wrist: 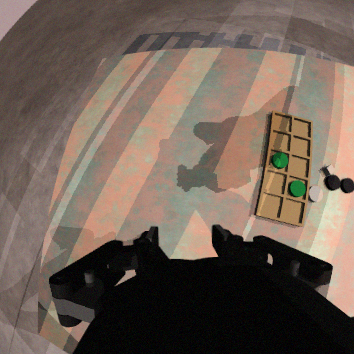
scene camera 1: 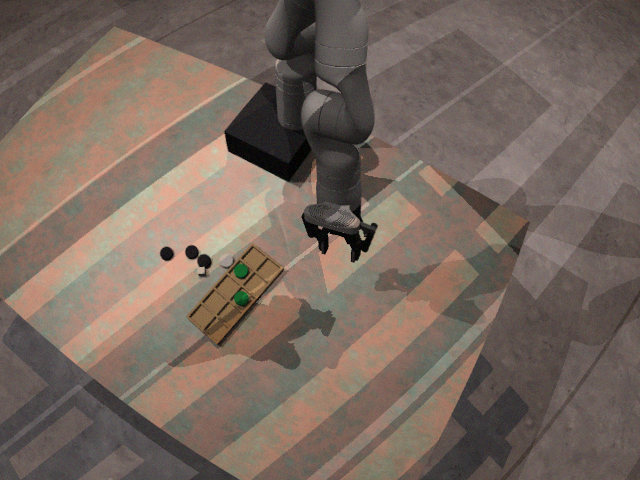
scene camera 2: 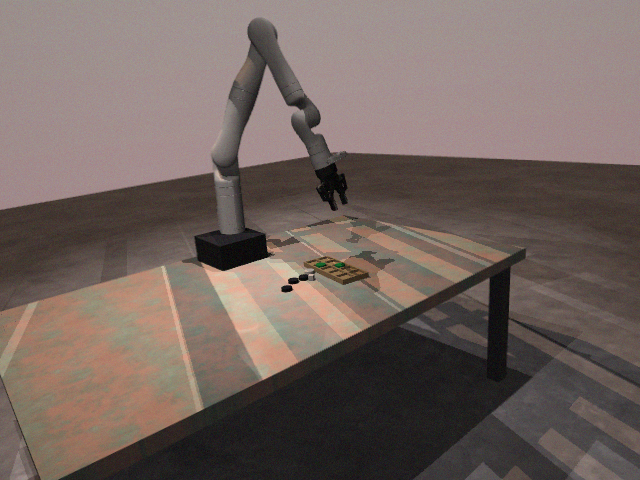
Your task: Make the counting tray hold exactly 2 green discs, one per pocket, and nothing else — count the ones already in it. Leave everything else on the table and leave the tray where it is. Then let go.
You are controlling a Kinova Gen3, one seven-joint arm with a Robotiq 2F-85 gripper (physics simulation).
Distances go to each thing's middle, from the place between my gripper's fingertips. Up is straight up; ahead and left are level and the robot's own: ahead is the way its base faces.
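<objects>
The wooden counting tray (scene camera 1: 216, 314) is sitting 15 cm below my hand, and it's 17 cm to the right of it and 14 cm ahead of it.
</objects>
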